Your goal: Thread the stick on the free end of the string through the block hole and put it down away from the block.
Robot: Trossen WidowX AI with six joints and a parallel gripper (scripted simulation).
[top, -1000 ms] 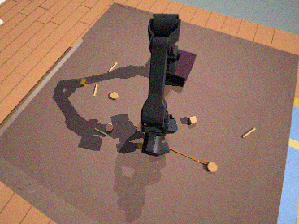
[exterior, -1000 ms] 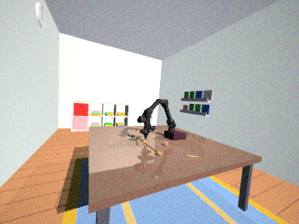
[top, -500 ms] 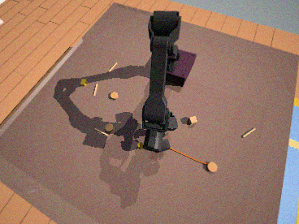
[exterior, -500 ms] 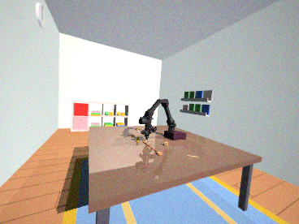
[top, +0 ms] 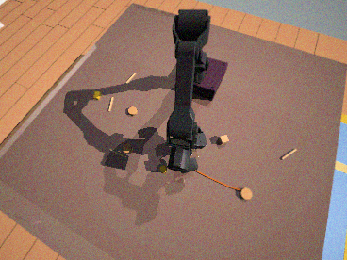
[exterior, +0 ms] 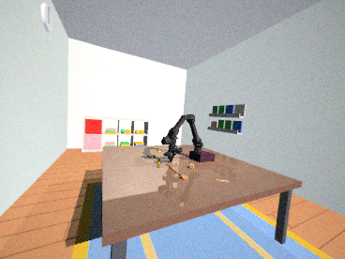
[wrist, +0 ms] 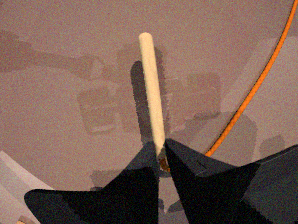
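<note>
Now: the small wooden block 13 cm behind my gripper tip and 13 cm to the left of it. Round my gripper tip: yellow cylinder 10 cm ahead, 3 cm to the right, 1 cm above; then thin wooden stick 1 cm behind, 1 cm to the left; then yellow cube 4 cm behind, 50 cm to the right.
</note>
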